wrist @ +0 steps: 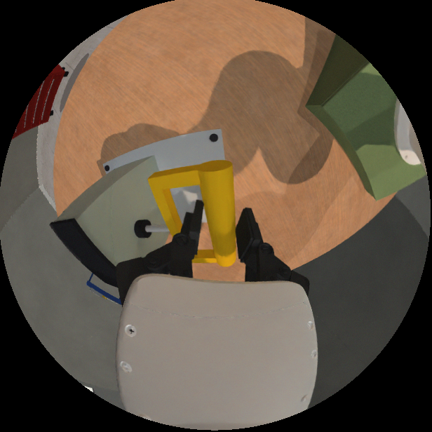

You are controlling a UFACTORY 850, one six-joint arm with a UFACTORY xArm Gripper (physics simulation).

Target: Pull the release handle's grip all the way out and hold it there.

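Observation:
The release handle's yellow grip (218,212) is a thick round bar joined by side arms to a yellow frame, in the middle of the wrist view. A thin metal rod (159,228) with a black collar (142,228) runs from the pale green-grey housing (117,200) to the frame. The housing has a black edge and stands on a light grey base plate (187,146) with dark bolts. My gripper (220,215) is shut on the grip, one finger inside the frame's opening and the other on the bar's outer right side. The lower arm of the frame is partly hidden by the left finger.
The handle stands on a round wooden table top (165,75). A green angular bin-like object (350,125) stands at the right, with a white part at its far side. A red slatted object (40,105) is at the far left, beyond the table edge. A blue bar (104,293) shows lower left.

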